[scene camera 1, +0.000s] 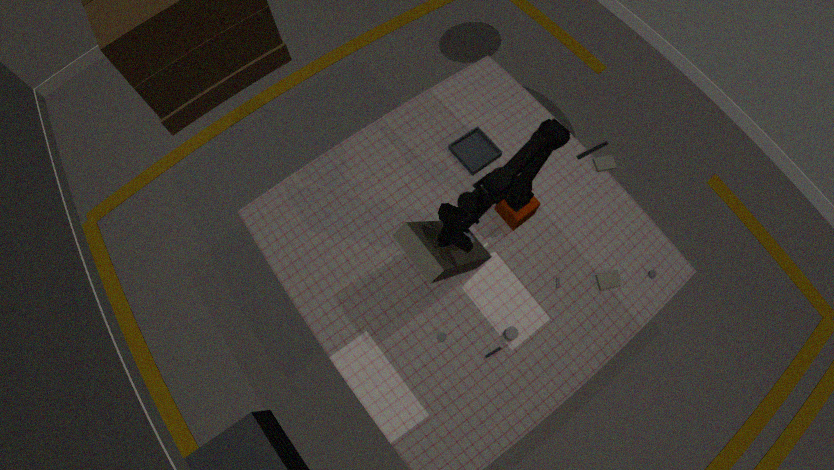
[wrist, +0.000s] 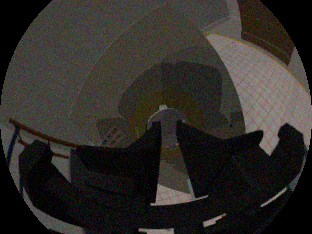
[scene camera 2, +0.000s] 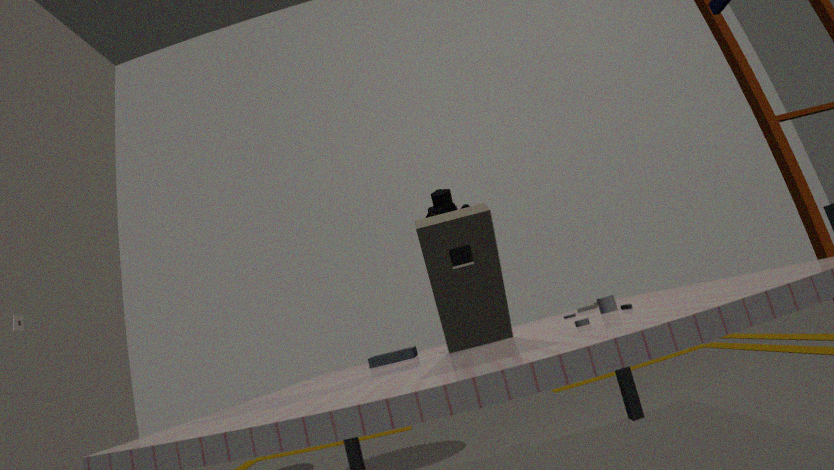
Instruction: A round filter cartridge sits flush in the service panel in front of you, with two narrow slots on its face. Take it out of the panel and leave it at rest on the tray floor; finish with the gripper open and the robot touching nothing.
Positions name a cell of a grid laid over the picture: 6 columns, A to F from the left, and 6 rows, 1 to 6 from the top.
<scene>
In view: the gripper (scene camera 1: D4), a round filter cartridge (wrist: D4) and a service panel (scene camera 2: D4).
The gripper is seen too in the wrist view (wrist: D4). The service panel is seen too in the wrist view (wrist: D2). Scene camera 2 misses the round filter cartridge, which is hidden by the service panel.
</scene>
